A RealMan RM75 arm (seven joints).
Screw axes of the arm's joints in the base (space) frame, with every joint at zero. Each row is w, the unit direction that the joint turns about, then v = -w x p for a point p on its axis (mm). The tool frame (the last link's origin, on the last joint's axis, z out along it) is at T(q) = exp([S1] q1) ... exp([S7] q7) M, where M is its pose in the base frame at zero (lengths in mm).
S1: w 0 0 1 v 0.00 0.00 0.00
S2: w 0 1 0 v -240.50 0.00 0.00
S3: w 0 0 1 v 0.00 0.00 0.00
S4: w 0 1 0 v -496.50 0.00 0.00
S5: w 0 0 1 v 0.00 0.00 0.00
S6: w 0 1 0 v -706.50 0.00 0.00
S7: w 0 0 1 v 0.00 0.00 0.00
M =
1 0 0 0.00
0 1 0 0.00
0 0 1 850.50
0 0 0 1
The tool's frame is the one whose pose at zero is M.
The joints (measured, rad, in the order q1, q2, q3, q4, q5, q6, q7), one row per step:
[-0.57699, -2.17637, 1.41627, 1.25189, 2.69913, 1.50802, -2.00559]
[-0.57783, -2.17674, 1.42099, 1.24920, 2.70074, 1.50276, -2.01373]
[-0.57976, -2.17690, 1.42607, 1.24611, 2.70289, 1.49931, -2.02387]
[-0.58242, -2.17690, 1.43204, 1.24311, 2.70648, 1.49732, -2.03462]
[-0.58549, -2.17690, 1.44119, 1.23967, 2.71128, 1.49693, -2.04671]
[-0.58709, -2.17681, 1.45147, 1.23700, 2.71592, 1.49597, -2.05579]
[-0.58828, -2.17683, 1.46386, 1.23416, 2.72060, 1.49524, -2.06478]
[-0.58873, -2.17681, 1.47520, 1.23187, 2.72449, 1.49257, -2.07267]
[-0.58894, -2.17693, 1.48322, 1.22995, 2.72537, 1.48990, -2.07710]
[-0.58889, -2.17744, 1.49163, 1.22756, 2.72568, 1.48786, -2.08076]
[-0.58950, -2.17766, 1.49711, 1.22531, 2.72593, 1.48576, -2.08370]
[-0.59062, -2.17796, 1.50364, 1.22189, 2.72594, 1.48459, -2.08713]
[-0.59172, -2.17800, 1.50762, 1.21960, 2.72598, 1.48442, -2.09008]
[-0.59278, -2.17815, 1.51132, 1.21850, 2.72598, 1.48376, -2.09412]
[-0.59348, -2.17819, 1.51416, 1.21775, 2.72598, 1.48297, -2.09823]
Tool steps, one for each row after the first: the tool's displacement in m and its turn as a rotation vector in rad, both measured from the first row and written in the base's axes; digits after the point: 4 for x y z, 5 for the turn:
[0.0001, 0.0002, -0.0010, 0.00369, 0.00167, 0.00311]
[0.0004, 0.0004, -0.0020, 0.00660, 0.00443, 0.00781]
[0.0007, 0.0006, -0.0030, 0.00849, 0.00940, 0.01228]
[0.0010, 0.0003, -0.0043, 0.00767, 0.01734, 0.01667]
[0.0011, -0.0002, -0.0057, 0.00566, 0.02584, 0.01827]
[0.0011, -0.0011, -0.0075, 0.00197, 0.03541, 0.01915]
[0.0010, -0.0017, -0.0090, 0.00023, 0.04328, 0.01901]
[0.0012, -0.0022, -0.0103, -0.00162, 0.04692, 0.01804]
[0.0013, -0.0029, -0.0119, -0.00524, 0.05028, 0.01718]
[0.0014, -0.0033, -0.0130, -0.00697, 0.05250, 0.01661]
[0.0016, -0.0039, -0.0144, -0.01061, 0.05545, 0.01678]
[0.0016, -0.0042, -0.0152, -0.01283, 0.05754, 0.01764]
[0.0020, -0.0044, -0.0159, -0.01337, 0.05880, 0.01843]
[0.0023, -0.0045, -0.0164, -0.01296, 0.05961, 0.01981]

